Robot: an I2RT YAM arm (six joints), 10 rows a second.
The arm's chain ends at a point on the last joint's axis. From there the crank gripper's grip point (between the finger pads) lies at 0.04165 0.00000 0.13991 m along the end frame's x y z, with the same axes.
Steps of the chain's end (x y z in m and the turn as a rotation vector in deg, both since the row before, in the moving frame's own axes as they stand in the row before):
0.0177 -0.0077 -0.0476 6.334 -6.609 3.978
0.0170 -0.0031 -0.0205 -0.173 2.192 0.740
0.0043 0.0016 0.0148 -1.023 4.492 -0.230
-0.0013 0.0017 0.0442 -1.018 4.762 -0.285
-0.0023 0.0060 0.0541 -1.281 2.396 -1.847
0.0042 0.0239 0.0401 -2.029 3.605 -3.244
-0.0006 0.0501 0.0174 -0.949 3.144 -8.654
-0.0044 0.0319 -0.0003 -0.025 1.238 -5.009
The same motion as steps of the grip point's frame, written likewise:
0.0018 -0.0210 -0.0444 6.334 -6.609 3.978
0.0223 -0.0021 -0.0222 -0.173 2.192 0.740
0.0151 0.0039 0.0111 -1.023 4.492 -0.230
0.0102 0.0039 0.0402 -1.018 4.762 -0.285
0.0035 0.0077 0.0522 -1.281 2.396 -1.847
0.0130 0.0262 0.0372 -2.029 3.605 -3.244
0.0067 0.0455 0.0149 -0.949 3.144 -8.654
-0.0015 0.0282 -0.0012 -0.025 1.238 -5.009

